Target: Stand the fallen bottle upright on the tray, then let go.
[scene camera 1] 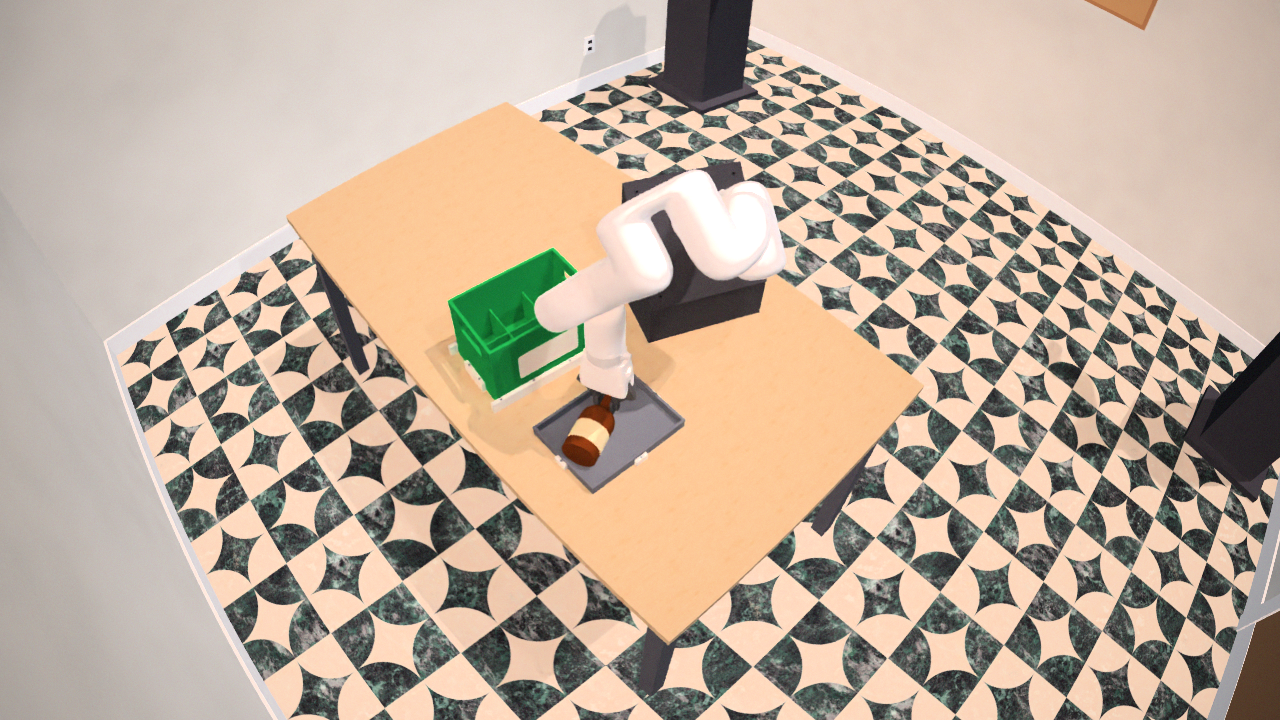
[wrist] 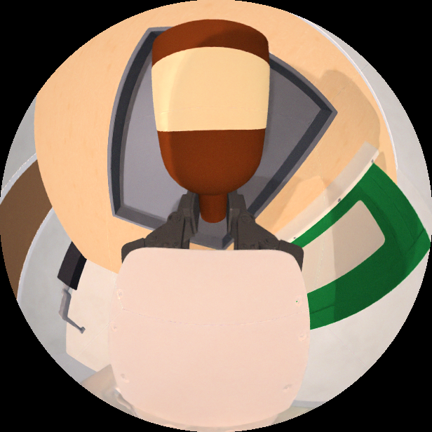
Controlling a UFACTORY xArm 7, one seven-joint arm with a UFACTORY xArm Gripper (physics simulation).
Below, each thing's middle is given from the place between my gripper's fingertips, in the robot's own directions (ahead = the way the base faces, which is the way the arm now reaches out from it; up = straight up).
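The brown bottle (scene camera 1: 588, 437) is 1 cm above my hand, and I see that it also stands 3 cm to the left of my hand and 6 cm ahead of it.
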